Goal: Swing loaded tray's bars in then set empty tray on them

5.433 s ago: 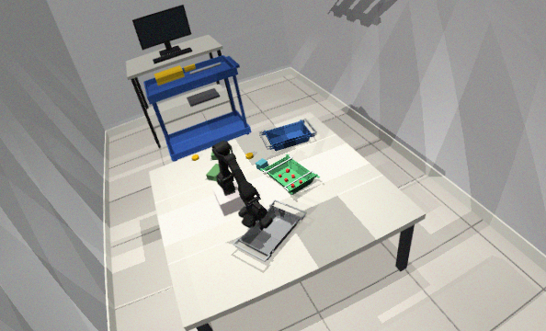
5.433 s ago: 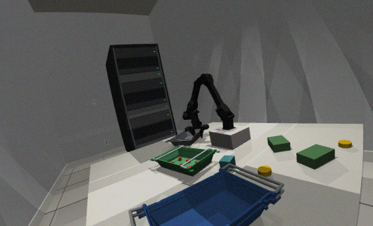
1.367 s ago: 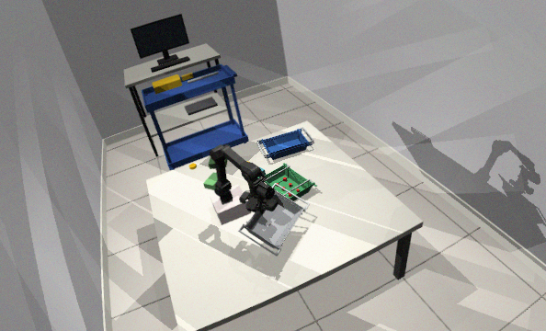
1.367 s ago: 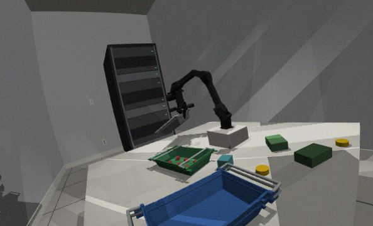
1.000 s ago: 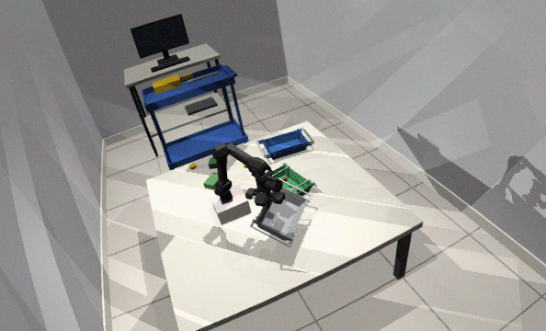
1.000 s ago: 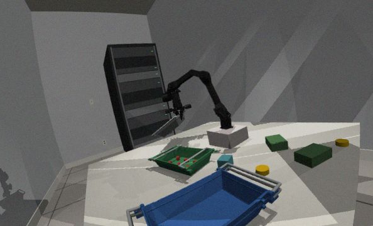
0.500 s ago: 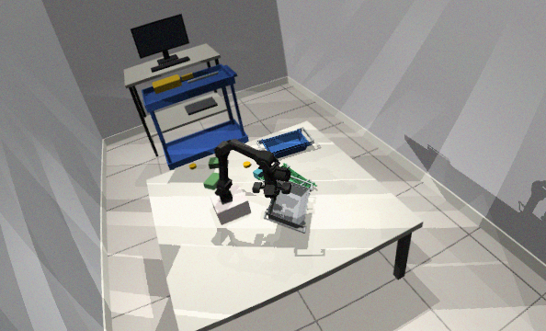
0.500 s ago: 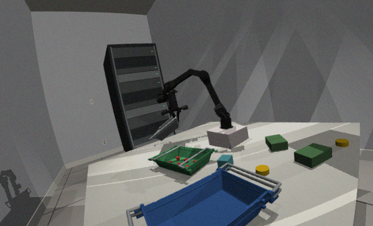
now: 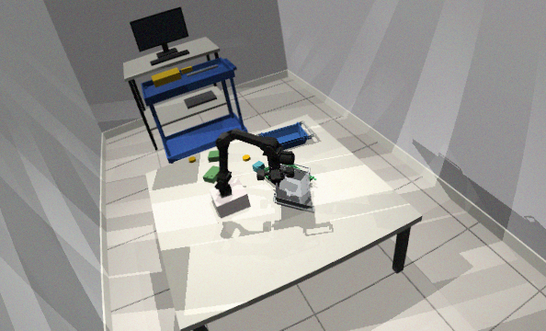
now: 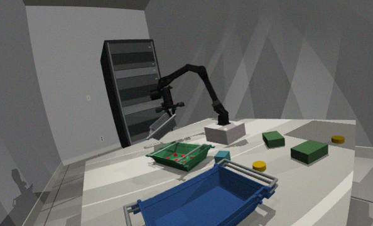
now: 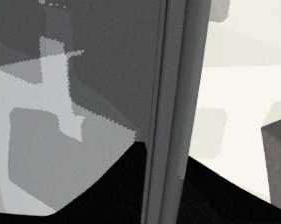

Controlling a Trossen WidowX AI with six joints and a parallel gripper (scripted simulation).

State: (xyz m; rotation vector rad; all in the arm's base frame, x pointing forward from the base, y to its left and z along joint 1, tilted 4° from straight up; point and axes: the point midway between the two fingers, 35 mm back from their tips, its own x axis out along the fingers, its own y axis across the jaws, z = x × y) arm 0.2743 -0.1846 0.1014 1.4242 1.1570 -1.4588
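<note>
Right now the grey tray is 8 cm ahead of my gripper tip, 2 cm to the right of it and 1 cm below it. The rest, counted from my gripper tip: teal cube: 42 cm to the left, 16 cm below, 3 cm behind.
</note>
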